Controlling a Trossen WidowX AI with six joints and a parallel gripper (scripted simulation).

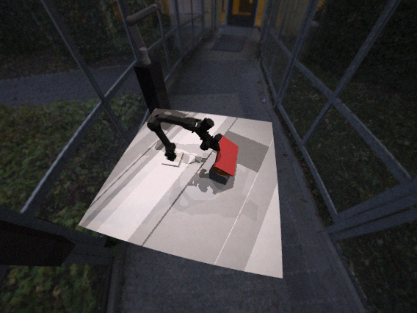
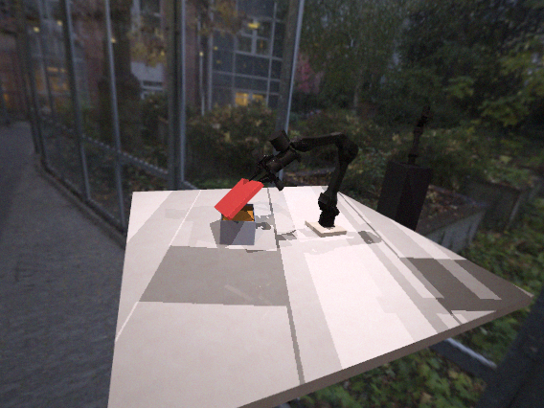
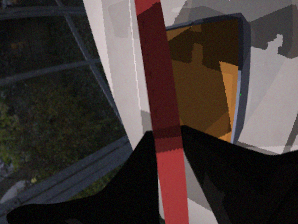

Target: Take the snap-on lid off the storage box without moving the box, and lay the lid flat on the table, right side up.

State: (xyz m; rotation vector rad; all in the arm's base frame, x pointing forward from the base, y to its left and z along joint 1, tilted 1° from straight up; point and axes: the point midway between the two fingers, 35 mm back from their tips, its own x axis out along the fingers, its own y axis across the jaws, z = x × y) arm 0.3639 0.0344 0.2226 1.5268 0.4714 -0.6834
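Right now my gripper tip is 60 mm short of the red lid, 50 mm above it and 20 mm to the right of it. Also, from my gripper tip: grey storage box 180 mm below, 40 mm ahead.
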